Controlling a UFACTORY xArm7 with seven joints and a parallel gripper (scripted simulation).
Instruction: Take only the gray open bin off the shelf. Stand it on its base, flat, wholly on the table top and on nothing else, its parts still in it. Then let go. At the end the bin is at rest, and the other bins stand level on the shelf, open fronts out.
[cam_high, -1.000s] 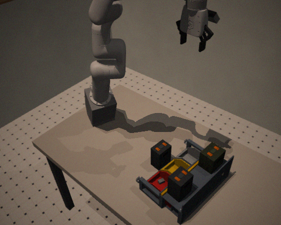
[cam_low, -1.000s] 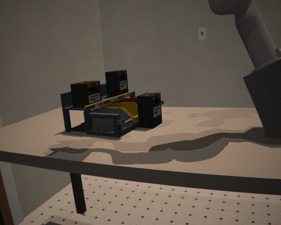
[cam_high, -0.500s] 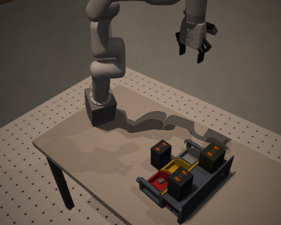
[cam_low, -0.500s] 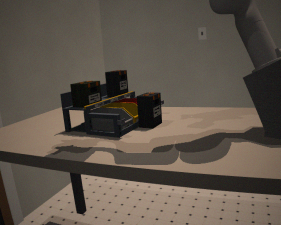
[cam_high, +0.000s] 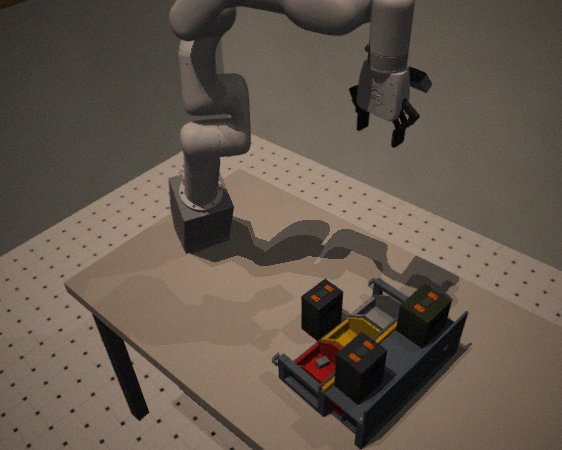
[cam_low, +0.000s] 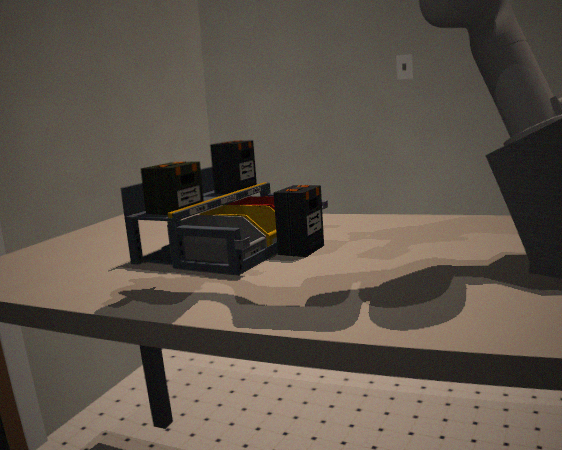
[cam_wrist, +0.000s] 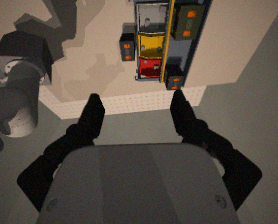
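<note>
The gray open bin is 54 cm below my hand and 8 cm ahead of it. The rest, counted from my hand: yellow bin: 54 cm below, 11 cm to the right, 8 cm ahead; red bin: 54 cm below, 23 cm to the right, 7 cm ahead; dark box: 52 cm below, 10 cm to the right, 6 cm behind.
</note>
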